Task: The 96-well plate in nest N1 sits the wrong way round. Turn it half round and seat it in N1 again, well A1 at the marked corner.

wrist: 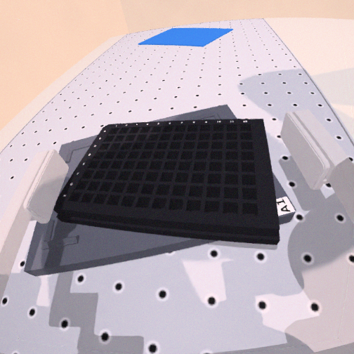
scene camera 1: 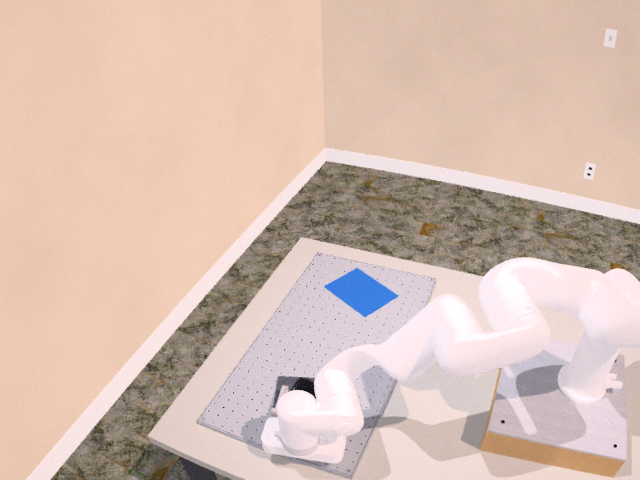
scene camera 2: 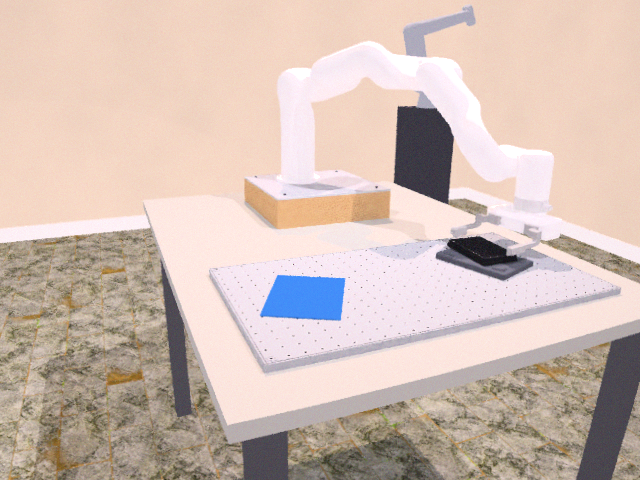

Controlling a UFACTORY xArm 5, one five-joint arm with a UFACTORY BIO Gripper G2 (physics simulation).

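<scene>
The black 96-well plate (scene camera 1: 303, 384) (scene camera 2: 480, 250) (wrist: 170, 170) lies skewed on the dark grey nest N1 (scene camera 2: 504, 270) (wrist: 110, 250), turned against its outline, not flush in it. In the wrist view the plate's numbers run along its far edge, with 12 at the right, and its letters run down the left edge, so its A1 corner is far left. The nest's white A1 label (wrist: 285, 206) is at the near right. My gripper (scene camera 2: 486, 240) (wrist: 177, 167) is open, with a finger off each short side; the left finger is nearer the plate than the right. Scene camera 1 largely hides the fingers.
A blue square (scene camera 1: 360, 292) (scene camera 2: 305, 297) (wrist: 186, 37) lies on the perforated board (scene camera 1: 310, 330) (scene camera 2: 392, 310) (wrist: 200, 75), towards the end away from the nest. The arm's wooden base block (scene camera 1: 547, 454) (scene camera 2: 315, 210) stands on the table behind the board. A dark pedestal (scene camera 2: 422, 155) stands beyond the table.
</scene>
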